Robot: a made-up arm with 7 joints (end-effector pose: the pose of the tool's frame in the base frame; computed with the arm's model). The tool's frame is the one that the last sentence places. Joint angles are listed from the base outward.
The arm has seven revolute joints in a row. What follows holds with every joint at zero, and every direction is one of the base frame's.
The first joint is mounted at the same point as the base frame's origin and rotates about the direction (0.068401, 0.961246, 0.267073), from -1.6 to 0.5 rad.
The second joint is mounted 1 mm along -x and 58 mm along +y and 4 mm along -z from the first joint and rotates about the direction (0.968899, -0.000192, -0.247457), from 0 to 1.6 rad.
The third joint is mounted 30 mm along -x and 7 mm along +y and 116 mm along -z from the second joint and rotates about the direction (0.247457, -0.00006, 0.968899), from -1.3 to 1.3 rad.
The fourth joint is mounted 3 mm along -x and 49 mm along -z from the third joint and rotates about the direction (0.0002, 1, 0.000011), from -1.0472 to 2.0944 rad.
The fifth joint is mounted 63 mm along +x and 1 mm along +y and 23 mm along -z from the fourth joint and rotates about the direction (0.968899, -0.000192, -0.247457), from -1.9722 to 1.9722 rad.
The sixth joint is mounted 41 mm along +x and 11 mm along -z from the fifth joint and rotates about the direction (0.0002, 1, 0.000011), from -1.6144 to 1.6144 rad.
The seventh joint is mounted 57 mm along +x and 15 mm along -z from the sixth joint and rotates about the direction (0.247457, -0.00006, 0.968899), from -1.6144 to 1.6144 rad.
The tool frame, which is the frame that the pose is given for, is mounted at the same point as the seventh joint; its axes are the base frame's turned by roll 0, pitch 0.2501 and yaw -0.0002 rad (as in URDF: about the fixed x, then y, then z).
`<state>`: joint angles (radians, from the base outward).
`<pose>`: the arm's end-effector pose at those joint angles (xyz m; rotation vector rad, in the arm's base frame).
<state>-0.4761 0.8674 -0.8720 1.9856 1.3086 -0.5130 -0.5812</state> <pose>0.0250 0.3184 -0.1919 -1.1603 -2.4257 1.5819</pose>
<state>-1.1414 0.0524 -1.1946 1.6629 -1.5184 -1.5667 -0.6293</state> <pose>0.2671 0.0443 -0.1361 0.2214 -0.8150 -0.5335</pose>
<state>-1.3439 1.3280 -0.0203 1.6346 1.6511 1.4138 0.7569</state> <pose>0.1164 0.3287 0.0429 -1.7407 -1.0976 -1.6517</pose>
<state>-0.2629 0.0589 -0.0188 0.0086 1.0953 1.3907 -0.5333</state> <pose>0.1382 0.1161 -0.2037 0.6374 1.3690 0.2914</pose>
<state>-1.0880 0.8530 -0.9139 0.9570 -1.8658 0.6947 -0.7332</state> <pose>0.2678 0.1598 -0.1472 -0.9230 0.7304 -0.6558</pose>
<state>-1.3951 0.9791 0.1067 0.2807 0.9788 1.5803 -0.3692</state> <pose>0.1996 0.2303 0.0891 0.3810 0.4760 1.3254</pose>
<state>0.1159 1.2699 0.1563 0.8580 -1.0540 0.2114 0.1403</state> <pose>0.0618 0.3543 -0.1107 0.2549 0.7359 1.0169</pose>
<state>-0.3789 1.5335 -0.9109 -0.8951 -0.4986 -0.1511 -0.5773</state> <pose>0.0916 0.0826 -0.0771 0.4923 0.1753 -1.8283</pose>
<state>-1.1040 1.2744 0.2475 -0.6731 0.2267 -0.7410 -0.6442</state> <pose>0.0955 0.0817 0.0912 2.2827 -1.6275 -0.4375</pose>
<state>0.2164 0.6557 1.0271 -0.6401 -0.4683 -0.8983 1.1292</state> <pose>0.0314 0.1791 0.0055 -0.0845 -1.7357 0.9855</pose>
